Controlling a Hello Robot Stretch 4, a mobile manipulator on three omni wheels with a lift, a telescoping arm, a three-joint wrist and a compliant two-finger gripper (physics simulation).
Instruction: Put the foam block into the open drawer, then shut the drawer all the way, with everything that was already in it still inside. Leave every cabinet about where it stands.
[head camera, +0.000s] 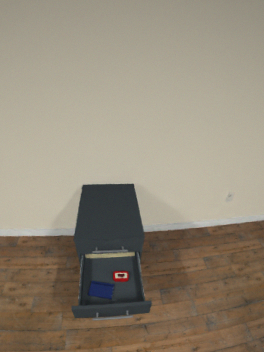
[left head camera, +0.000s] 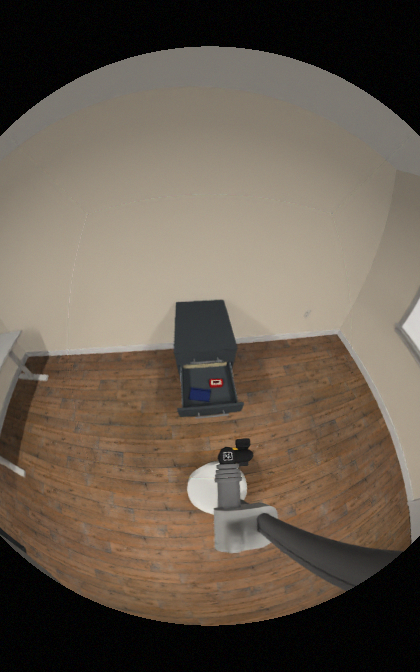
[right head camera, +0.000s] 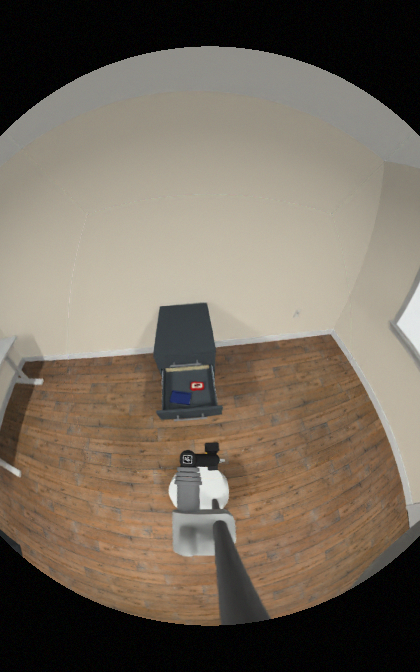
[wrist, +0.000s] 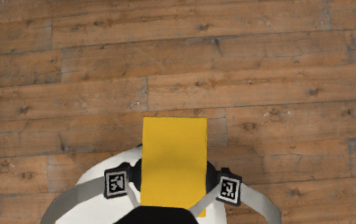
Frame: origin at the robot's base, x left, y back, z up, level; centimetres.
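Seen in the pictures: end effector, tool point: (wrist: 175, 174).
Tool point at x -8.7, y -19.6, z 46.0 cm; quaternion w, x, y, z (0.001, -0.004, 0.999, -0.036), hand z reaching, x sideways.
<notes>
Pixels of each thing's top centre, then the offset from my tool point to it. "spot": a spot on its surface instead.
- yellow foam block, middle of its top: (wrist: 173, 165) dx +0.0, dy -1.2, dz +2.7 cm
- dark blue item, middle of its top: (head camera: 101, 289) dx +20.0, dy -45.4, dz -8.5 cm
- red item, middle of its top: (head camera: 121, 275) dx +8.5, dy -54.5, dz -7.5 cm
- pale strip, surface spot: (head camera: 110, 255) spot: dx +16.0, dy -69.2, dz -7.5 cm
The yellow foam block (wrist: 174, 155) is held between the two fingertips of my gripper (wrist: 174, 175), which is shut on it in the wrist view. In the left head view my gripper (left head camera: 236, 456) hangs in front of the open drawer, over the robot's base; the right head view shows its wrist there too. The open drawer (head camera: 111, 309) (left head camera: 210, 409) (right head camera: 189, 413) is pulled out of the dark cabinet (head camera: 109, 210) (left head camera: 203, 327) (right head camera: 184, 330). In it lie a dark blue item (head camera: 101, 290) (left head camera: 200, 394) (right head camera: 181, 397) and a red item (head camera: 120, 280) (left head camera: 216, 386) (right head camera: 197, 388).
A pale strip (head camera: 110, 255) shows at the drawer's back. The robot's white base (left head camera: 202, 487) (right head camera: 215, 492) stands on the floor in front of the drawer. Part of a light table (left head camera: 7, 345) (right head camera: 5, 347) stands at the far left. The wall is close behind the cabinet.
</notes>
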